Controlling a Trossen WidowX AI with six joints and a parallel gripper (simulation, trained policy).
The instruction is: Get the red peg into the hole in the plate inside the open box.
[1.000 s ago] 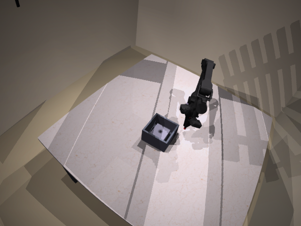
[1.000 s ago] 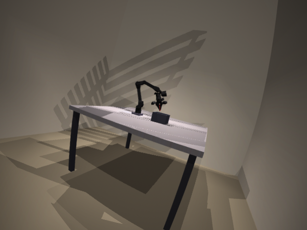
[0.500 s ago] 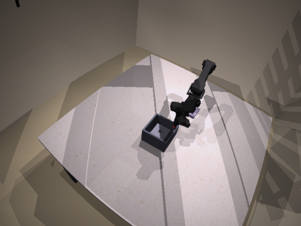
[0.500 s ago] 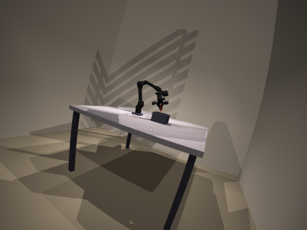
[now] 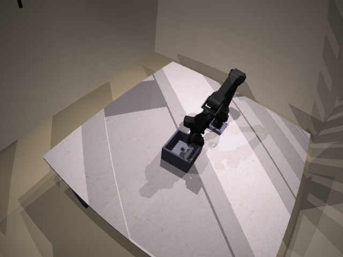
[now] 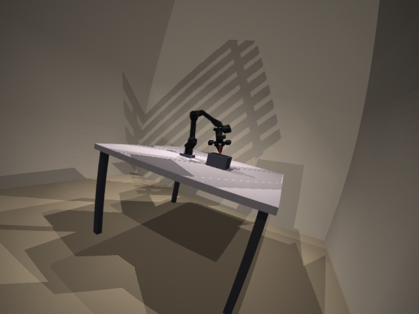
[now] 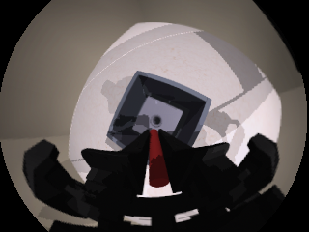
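My gripper tip is now 10 mm past the red peg, 10 mm to the right of it and 20 mm below it. Also, from my gripper tip: dark box (10 mm ahead, 10 mm to the right, 90 mm below); plate (10 mm ahead, 10 mm to the right, 70 mm below).
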